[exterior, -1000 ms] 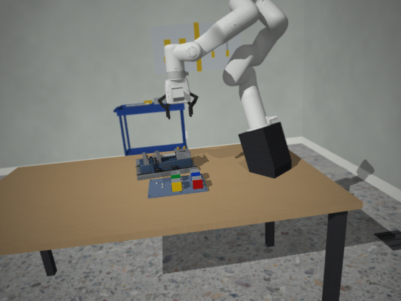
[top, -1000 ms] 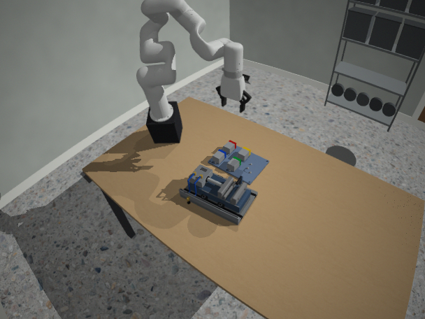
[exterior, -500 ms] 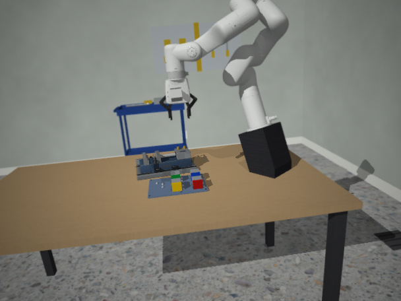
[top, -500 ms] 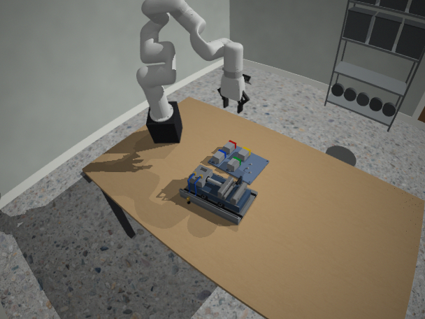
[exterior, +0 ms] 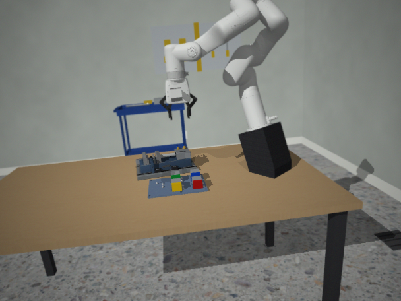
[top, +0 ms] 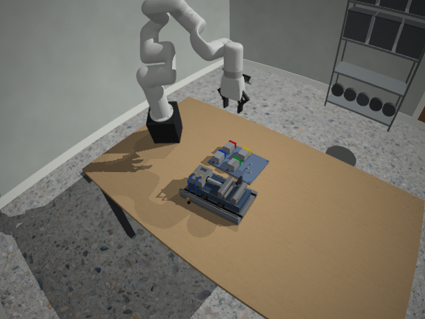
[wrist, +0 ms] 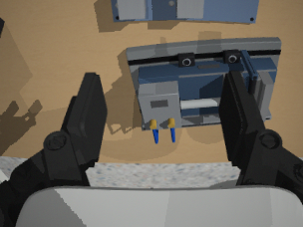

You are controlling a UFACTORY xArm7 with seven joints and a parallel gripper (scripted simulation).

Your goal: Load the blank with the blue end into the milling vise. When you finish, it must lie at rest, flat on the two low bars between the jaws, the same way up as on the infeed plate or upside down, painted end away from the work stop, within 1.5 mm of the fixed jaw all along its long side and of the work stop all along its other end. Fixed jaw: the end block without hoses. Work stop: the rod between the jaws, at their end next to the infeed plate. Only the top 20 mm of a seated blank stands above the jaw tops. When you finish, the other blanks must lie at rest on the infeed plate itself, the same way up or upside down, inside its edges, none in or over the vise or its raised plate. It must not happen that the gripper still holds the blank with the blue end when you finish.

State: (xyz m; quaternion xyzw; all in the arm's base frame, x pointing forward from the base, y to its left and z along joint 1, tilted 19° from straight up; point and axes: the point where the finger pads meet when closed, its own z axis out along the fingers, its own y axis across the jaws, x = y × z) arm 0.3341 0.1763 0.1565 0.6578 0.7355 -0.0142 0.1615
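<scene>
Right now my hand is 290 mm above the blue-ended blank, 50 mm to the left of it and 40 mm past it. Also, from my hand: red-ended blank 290 mm below, 50 mm behind, 40 mm to the left; then yellow-ended blank 290 mm below, 50 mm to the left, 40 mm ahead; then green-ended blank 290 mm below, 50 mm ahead, 40 mm to the right.
</scene>
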